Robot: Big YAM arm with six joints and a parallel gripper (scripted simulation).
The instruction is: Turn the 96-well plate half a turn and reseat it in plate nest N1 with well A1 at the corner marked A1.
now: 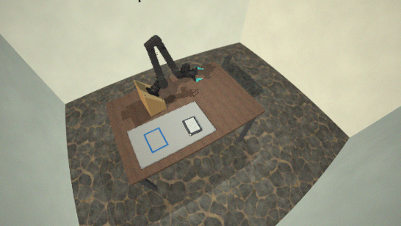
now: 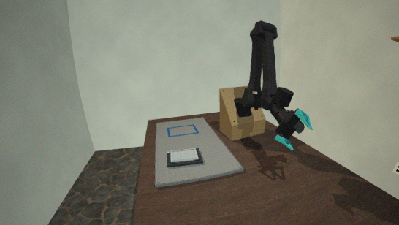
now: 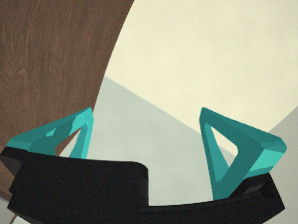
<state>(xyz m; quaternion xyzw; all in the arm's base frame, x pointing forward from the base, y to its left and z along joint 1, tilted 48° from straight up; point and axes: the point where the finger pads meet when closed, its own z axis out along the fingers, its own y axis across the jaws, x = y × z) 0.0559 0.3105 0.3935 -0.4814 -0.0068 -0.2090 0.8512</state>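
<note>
Right now my hand is 35 cm short of the white 96-well plate, 33 cm to the left of it and 18 cm above it. From my hand the other things lie so: A1 mark: 42 cm ahead, 39 cm to the right, 18 cm below; dark plate nest N1: 35 cm ahead, 33 cm to the right, 19 cm below.
</note>
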